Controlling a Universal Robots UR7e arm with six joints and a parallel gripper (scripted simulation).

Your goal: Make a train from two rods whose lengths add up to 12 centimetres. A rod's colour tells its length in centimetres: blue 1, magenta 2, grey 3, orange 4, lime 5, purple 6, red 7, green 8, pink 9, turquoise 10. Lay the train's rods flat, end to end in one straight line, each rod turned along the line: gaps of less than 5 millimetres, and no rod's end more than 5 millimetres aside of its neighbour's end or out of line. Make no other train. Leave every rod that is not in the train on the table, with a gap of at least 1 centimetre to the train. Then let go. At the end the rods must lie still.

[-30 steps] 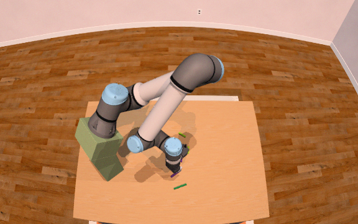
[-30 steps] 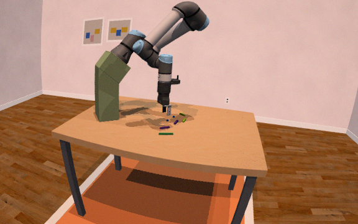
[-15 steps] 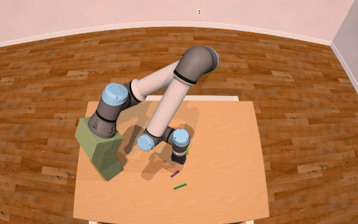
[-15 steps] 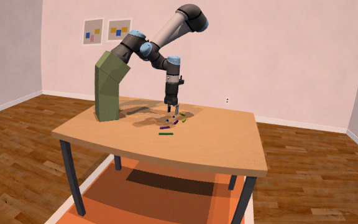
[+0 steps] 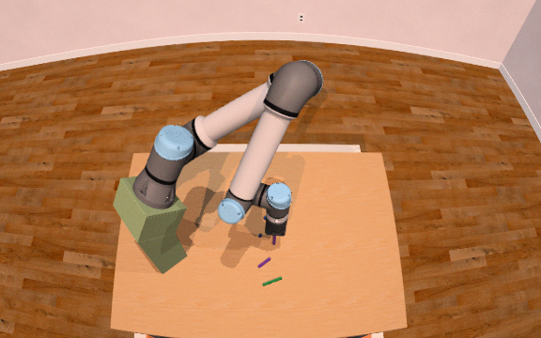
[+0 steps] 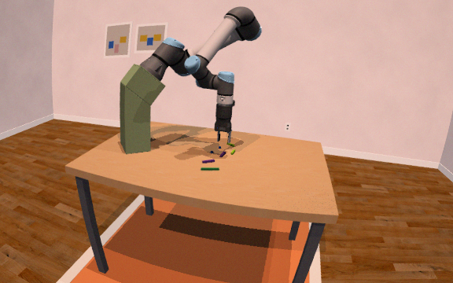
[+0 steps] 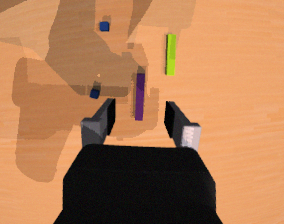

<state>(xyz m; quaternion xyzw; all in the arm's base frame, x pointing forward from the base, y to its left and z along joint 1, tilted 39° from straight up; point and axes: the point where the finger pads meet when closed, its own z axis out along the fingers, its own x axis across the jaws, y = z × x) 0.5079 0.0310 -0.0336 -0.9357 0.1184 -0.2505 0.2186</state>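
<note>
Right now the small blue rod is 80 mm below my hand, 60 mm behind it and 10 mm to the left of it. Round my hand: green rod 200 mm to the right, 80 mm below, 20 mm behind.
</note>
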